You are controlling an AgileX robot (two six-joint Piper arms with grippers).
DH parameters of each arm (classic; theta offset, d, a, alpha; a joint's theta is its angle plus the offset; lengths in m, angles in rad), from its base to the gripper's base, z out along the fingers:
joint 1: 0 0.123 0 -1.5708
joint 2: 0.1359 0 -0.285 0
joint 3: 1.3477 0 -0.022 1.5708
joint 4: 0 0.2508 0 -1.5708
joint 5: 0 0 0.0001 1.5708
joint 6: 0 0.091 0 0
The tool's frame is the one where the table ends.
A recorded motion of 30 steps. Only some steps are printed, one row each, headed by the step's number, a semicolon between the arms.
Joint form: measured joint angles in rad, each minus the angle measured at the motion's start. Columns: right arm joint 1, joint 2, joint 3, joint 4, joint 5, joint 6; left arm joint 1, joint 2, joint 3, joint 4, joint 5, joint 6.
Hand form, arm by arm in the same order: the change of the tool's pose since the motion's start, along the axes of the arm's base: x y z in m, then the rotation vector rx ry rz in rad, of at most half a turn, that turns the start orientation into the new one. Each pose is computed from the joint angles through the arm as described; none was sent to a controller.
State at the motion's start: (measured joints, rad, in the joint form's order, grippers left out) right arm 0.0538 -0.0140 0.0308 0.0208 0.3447 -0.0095; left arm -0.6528 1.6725 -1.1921 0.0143 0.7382 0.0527
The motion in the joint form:
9: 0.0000 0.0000 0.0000 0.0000 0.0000 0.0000; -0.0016 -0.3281 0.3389 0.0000 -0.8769 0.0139
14: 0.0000 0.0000 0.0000 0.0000 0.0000 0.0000; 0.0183 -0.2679 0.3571 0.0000 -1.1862 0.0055
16: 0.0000 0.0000 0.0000 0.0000 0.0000 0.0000; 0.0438 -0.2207 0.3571 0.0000 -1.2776 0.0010
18: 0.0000 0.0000 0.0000 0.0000 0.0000 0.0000; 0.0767 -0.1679 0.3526 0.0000 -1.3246 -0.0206
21: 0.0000 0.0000 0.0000 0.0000 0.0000 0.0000; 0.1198 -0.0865 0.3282 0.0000 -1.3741 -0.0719
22: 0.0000 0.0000 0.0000 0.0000 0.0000 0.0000; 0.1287 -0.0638 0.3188 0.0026 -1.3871 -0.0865
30: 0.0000 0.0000 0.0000 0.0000 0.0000 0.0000; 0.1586 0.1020 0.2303 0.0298 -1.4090 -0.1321
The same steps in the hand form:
9: 0.0000 0.0000 0.0000 0.0000 0.0000 0.0000; -0.0363 0.0258 0.0627 -0.5217 -0.6912 -0.0223
14: 0.0000 0.0000 0.0000 0.0000 0.0000 0.0000; -0.0221 0.0223 0.0659 -0.6601 -0.8760 -0.0020
16: 0.0000 0.0000 0.0000 0.0000 0.0000 0.0000; -0.0104 0.0238 0.0592 -0.6788 -0.9172 0.0223
18: 0.0000 0.0000 0.0000 0.0000 0.0000 0.0000; 0.0036 0.0274 0.0476 -0.6793 -0.9158 0.0634
21: 0.0000 0.0000 0.0000 0.0000 0.0000 0.0000; 0.0249 0.0314 0.0319 -0.6939 -0.8983 0.1306
22: 0.0000 0.0000 0.0000 0.0000 0.0000 0.0000; 0.0304 0.0316 0.0280 -0.6999 -0.8942 0.1442
30: 0.0000 0.0000 0.0000 0.0000 0.0000 0.0000; 0.0652 0.0231 -0.0052 -0.6810 -0.8405 0.1741

